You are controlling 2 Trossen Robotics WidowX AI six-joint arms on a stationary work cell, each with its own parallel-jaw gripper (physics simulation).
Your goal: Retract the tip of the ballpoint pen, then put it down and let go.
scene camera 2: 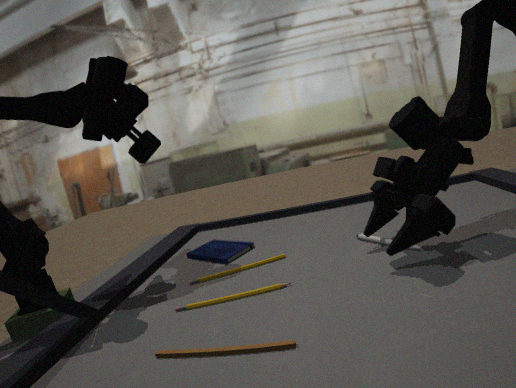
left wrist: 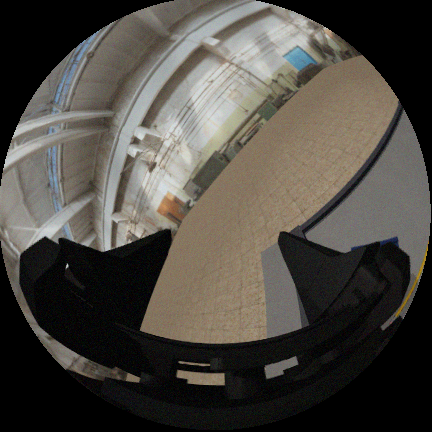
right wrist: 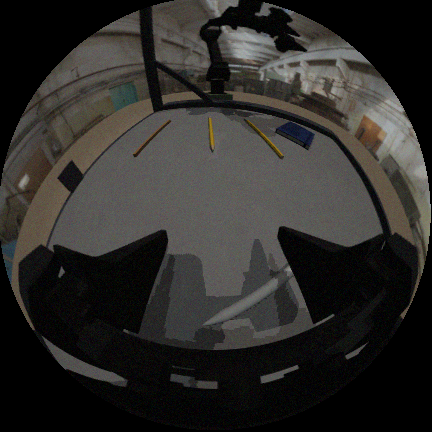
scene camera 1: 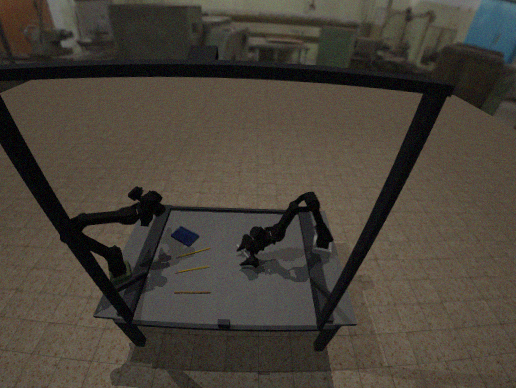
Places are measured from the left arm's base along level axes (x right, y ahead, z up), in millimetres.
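Pixels of known places: left gripper, fingertip midpoint: [scene camera 2: 132,131] [left wrist: 226,236]; right gripper, fingertip midpoint: [scene camera 2: 375,244] [right wrist: 223,234] [scene camera 1: 238,257]; left arm's base at its link origin: [right wrist: 216,92] [scene camera 1: 119,270]; right arm's base at its link origin: [scene camera 1: 322,243].
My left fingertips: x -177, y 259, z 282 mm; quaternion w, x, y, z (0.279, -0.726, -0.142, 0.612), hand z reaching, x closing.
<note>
Ahead of a thing's pixels: the offset from my left fingertips to its top centre.
The white ballpoint pen @[dx +348, dy +373, dz -309 mm] [scene camera 2: 375,240] [right wrist: 245,302] lies on the grey table top, below and between the fingers of my right gripper [scene camera 2: 378,244] [right wrist: 223,234] [scene camera 1: 240,257]. In the right wrist view it lies slantwise, its tapered end nearest the camera and its other end partly hidden behind the right-hand finger. Whether the pen's writing tip is out is too small to tell. My right gripper is open and empty, low over the table. My left gripper [left wrist: 226,236] is open and empty, held high near the left table edge, far from the pen.
A blue book @[dx +81, dy +121, dz -310 mm] [scene camera 1: 185,236] [scene camera 2: 220,251] [right wrist: 296,134] lies at the back left. Two yellow pencils @[dx +217, dy +124, dz -315 mm] [scene camera 2: 237,270] @[dx +317, dy +86, dz -314 mm] [scene camera 2: 232,296] and an orange stick @[dx +439, dy +36, dz -315 mm] [scene camera 2: 225,350] [scene camera 1: 192,292] lie left of the pen. Dark frame posts [scene camera 1: 385,200] rise at the table's sides.
</note>
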